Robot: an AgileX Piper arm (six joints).
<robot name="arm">
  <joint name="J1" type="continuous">
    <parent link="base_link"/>
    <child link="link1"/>
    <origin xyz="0 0 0.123"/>
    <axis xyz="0 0 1"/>
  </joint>
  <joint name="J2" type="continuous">
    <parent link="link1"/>
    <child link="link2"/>
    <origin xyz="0 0 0"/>
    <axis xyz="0 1 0"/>
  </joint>
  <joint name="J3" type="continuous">
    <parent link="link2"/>
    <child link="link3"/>
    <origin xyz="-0.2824 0 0.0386"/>
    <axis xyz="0 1 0"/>
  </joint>
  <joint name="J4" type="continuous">
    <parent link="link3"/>
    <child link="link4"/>
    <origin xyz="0.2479 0 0.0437"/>
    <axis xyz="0.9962 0 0.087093"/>
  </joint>
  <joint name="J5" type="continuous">
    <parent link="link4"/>
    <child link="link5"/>
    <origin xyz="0 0 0"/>
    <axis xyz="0 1 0"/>
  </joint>
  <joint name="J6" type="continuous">
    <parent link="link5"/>
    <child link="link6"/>
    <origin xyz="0.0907 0 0.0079"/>
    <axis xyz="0.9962 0 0.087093"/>
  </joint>
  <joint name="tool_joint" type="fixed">
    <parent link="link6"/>
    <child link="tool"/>
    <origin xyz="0 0 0" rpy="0 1.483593 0"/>
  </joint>
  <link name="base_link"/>
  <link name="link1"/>
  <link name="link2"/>
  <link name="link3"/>
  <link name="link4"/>
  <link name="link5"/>
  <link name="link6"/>
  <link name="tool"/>
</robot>
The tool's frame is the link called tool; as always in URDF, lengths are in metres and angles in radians. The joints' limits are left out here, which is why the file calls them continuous.
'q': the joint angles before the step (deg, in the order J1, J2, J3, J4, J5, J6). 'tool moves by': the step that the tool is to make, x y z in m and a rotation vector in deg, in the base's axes. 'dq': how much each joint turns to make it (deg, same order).
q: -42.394 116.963 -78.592 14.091 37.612 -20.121
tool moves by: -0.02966 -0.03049 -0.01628 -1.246 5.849 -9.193
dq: -4.526 2.063 0.000 -10.278 0.169 11.104
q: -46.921 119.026 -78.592 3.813 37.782 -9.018
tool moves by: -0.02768 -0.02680 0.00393 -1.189 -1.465 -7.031
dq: -5.261 -0.446 0.002 -0.229 -1.488 1.917
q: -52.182 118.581 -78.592 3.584 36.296 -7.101
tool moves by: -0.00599 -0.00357 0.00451 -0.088 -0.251 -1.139
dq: -0.973 -0.649 -0.002 0.106 0.425 0.135
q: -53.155 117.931 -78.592 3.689 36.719 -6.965
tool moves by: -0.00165 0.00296 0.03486 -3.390 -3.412 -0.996
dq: 0.000 -4.824 0.001 0.476 0.032 0.802
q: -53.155 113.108 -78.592 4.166 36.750 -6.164
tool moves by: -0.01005 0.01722 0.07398 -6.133 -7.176 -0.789
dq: 0.000 -10.713 0.115 2.204 1.392 0.001
